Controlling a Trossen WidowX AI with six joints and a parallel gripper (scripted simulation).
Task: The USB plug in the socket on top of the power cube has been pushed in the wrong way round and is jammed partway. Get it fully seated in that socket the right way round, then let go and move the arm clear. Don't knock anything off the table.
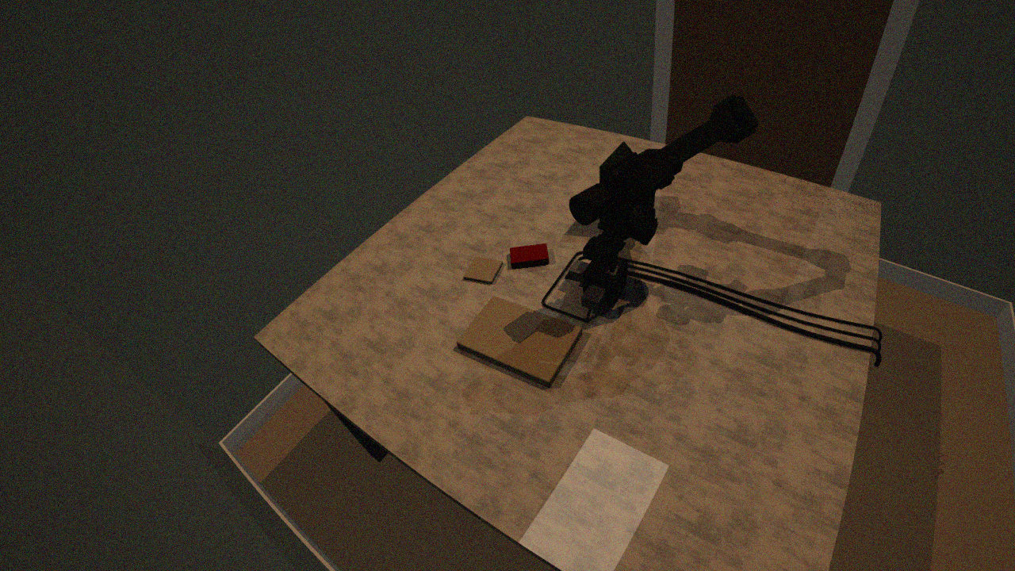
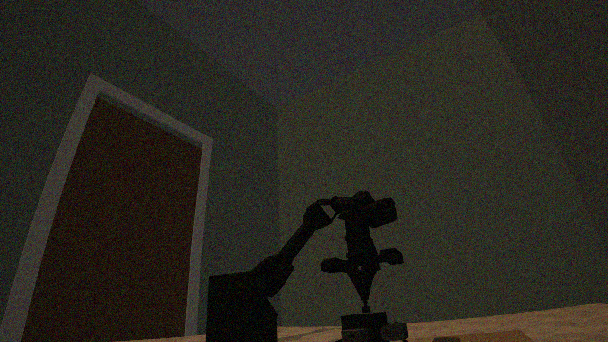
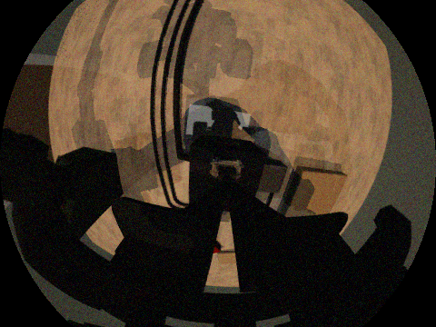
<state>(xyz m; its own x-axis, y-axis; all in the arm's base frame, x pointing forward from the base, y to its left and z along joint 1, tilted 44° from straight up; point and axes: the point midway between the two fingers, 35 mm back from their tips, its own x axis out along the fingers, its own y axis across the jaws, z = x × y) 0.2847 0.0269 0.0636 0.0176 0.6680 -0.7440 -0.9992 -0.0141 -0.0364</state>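
The USB plug is 2 cm below my gripper tip. From my gripper tip the other things lie so: red block 2 cm behind, 23 cm to the right, 9 cm below; then tan tile 7 cm ahead, 31 cm to the right, 10 cm below; then tan slab 22 cm ahead, 11 cm to the right, 9 cm below.
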